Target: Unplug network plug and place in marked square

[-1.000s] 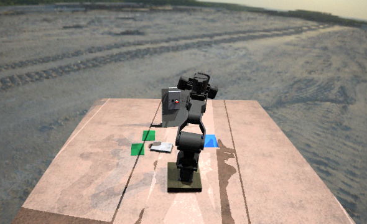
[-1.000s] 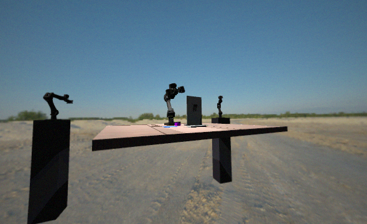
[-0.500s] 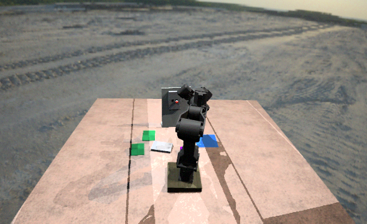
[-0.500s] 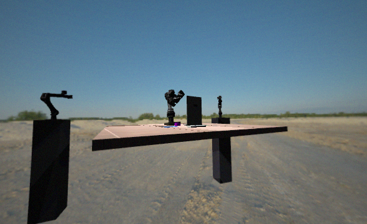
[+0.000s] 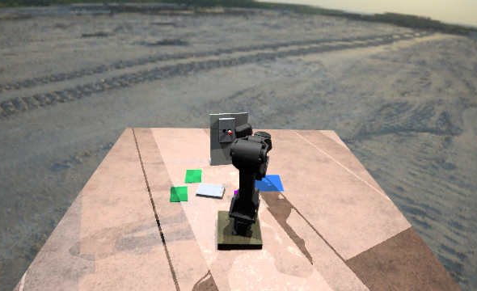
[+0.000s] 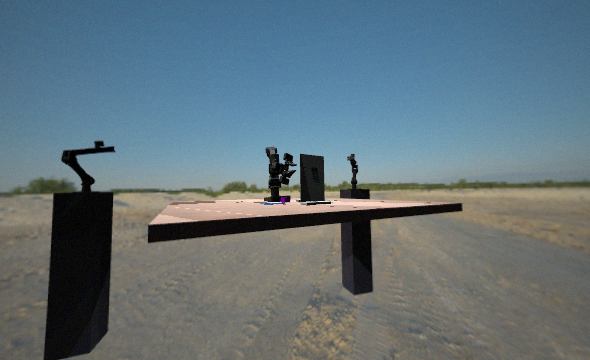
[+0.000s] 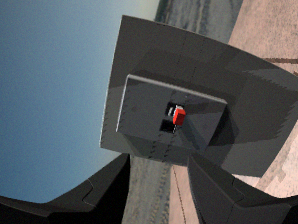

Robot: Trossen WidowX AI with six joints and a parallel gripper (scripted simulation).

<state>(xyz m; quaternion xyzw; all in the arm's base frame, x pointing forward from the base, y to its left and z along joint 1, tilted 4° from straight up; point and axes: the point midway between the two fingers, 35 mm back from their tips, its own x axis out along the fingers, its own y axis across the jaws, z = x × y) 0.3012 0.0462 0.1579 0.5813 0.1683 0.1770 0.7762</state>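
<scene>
Right now the grey upright panel is 11 cm ahead of my gripper tip, 6 cm to the left of it and 9 cm below it. From my gripper tip the other things lie so: network plug (13 cm behind, 3 cm to the right, 19 cm below).
</scene>
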